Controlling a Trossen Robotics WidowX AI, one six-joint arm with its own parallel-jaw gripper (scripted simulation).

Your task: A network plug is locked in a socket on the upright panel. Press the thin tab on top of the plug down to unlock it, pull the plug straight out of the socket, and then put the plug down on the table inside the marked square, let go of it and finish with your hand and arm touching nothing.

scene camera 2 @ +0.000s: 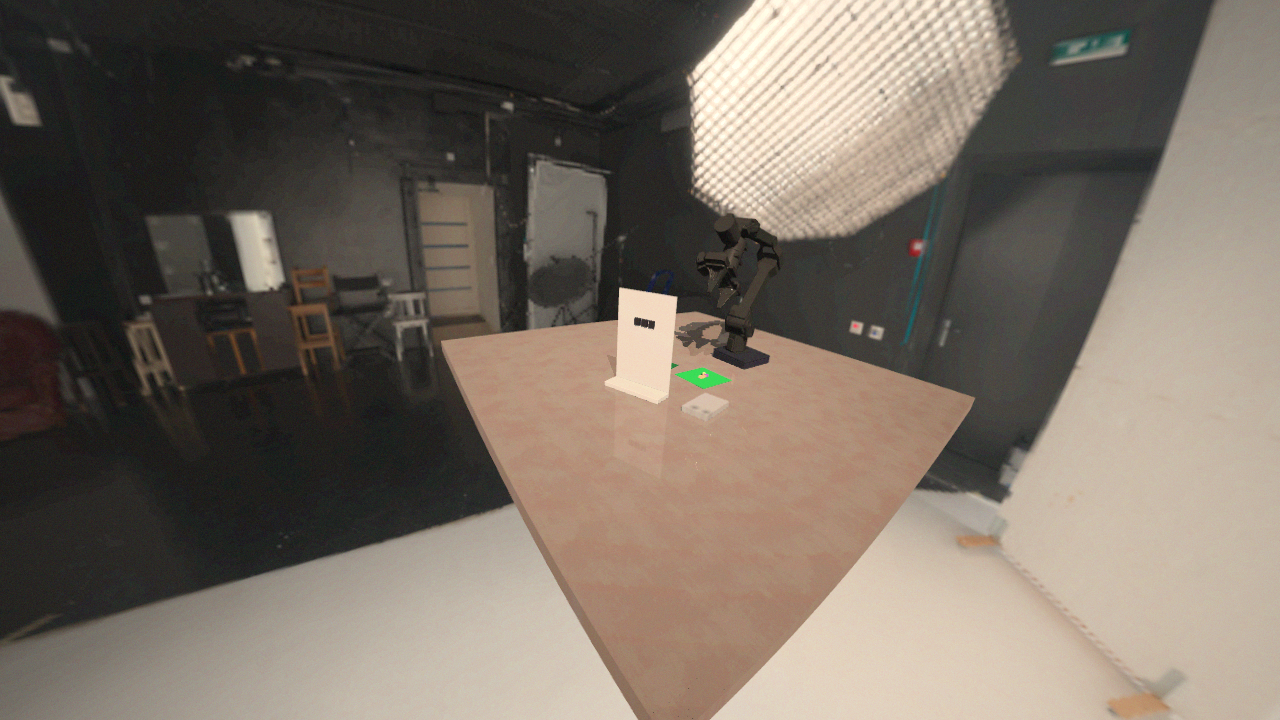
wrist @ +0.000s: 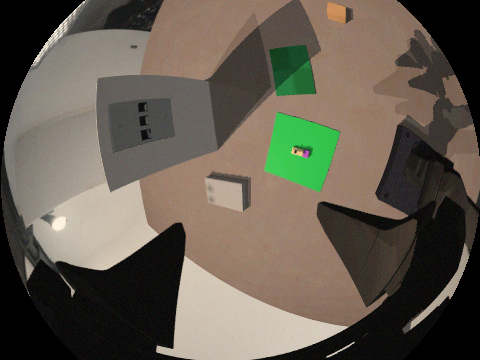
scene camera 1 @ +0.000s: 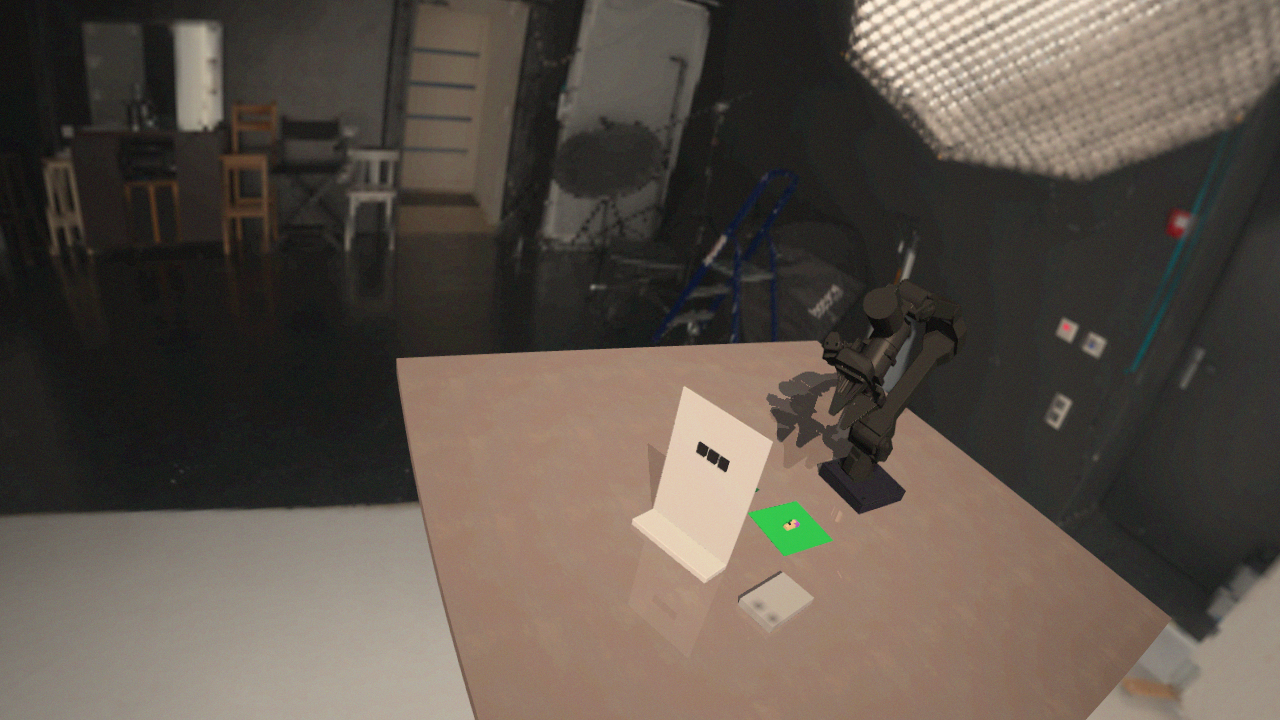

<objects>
A flat grey box shows in scene camera 2, in the wrist view (226, 193) and in scene camera 1. The same spot on the flat grey box: (scene camera 2: 706, 406) is (scene camera 1: 777, 605).
</objects>
